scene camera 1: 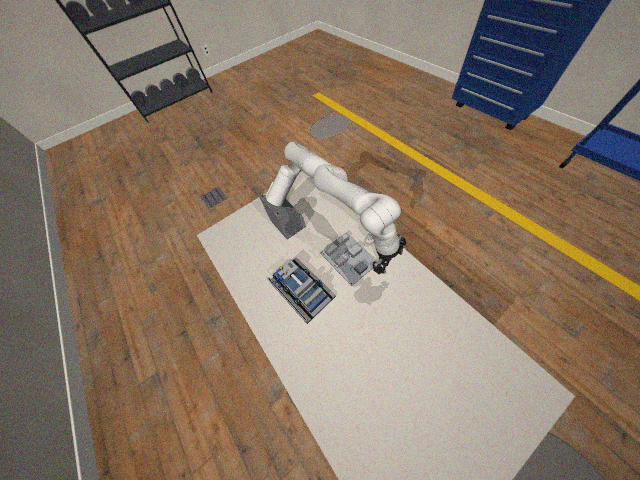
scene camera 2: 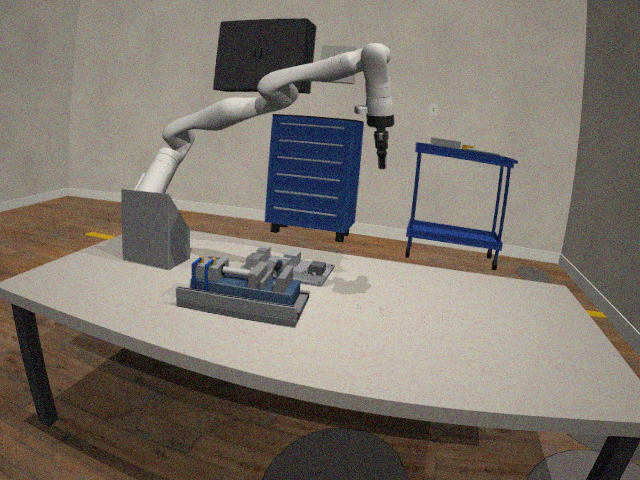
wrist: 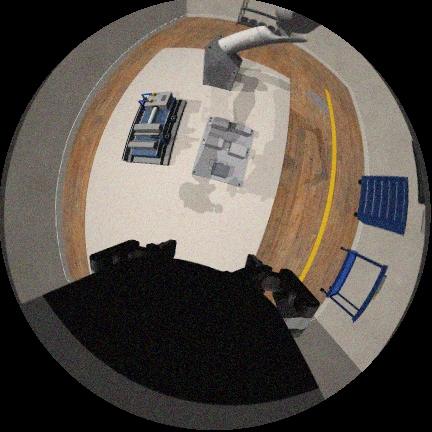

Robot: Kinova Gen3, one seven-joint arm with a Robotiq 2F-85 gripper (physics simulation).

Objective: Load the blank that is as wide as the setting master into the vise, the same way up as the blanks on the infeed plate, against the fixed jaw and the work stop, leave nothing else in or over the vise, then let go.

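Places are measured from the arm's base along level axes (x left, y ahead, z down), in centimetres.
Pixels of known places: gripper, between the fingertips: (scene camera 1: 391, 262) (scene camera 2: 382, 164) (wrist: 209, 255); arm's base, origin of its link: (scene camera 1: 274, 201) (scene camera 2: 144, 203) (wrist: 224, 46).
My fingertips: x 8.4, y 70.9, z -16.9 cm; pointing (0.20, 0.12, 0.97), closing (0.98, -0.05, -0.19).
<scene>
For each thing: its middle in the pictures, then the offset to it from my fingertips.
- blue vise, middle of its body: (scene camera 2: 244, 284) (wrist: 151, 123) (scene camera 1: 300, 285) dx -26.7, dy -29.3, dz +30.3 cm
- grey infeed plate, middle of its body: (scene camera 2: 287, 268) (wrist: 224, 148) (scene camera 1: 348, 257) dx +2.7, dy -25.4, dz +34.8 cm
- darker block, middle of its body: (scene camera 2: 317, 268) (wrist: 219, 169) (scene camera 1: 360, 268) dx +2.4, dy -16.2, dz +33.2 cm
The blue vise (scene camera 1: 303, 289) (scene camera 2: 242, 287) (wrist: 151, 132) with grey jaws sits on a grey base tray on the white table top. Beside it lies the grey infeed plate (scene camera 1: 352, 279) (scene camera 2: 323, 279) (wrist: 203, 167) with several grey blanks, such as one in the wrist view (wrist: 238, 149), and one darker block (scene camera 1: 361, 269) (scene camera 2: 316, 268) (wrist: 219, 169). My gripper (scene camera 1: 382, 267) (scene camera 2: 382, 163) (wrist: 209, 255) is open and empty. It points down, high above the table, just off the plate's edge on the side away from the vise. I cannot tell whether anything lies between the vise jaws.
The arm's grey pedestal (scene camera 1: 285, 220) (scene camera 2: 149, 229) (wrist: 219, 66) stands behind the vise and plate. A blue drawer cabinet (scene camera 1: 509, 57) (scene camera 2: 313, 171) (wrist: 382, 203), a blue cart (scene camera 2: 461, 153) and a black shelf rack (scene camera 1: 151, 59) stand off the table by the walls.
</scene>
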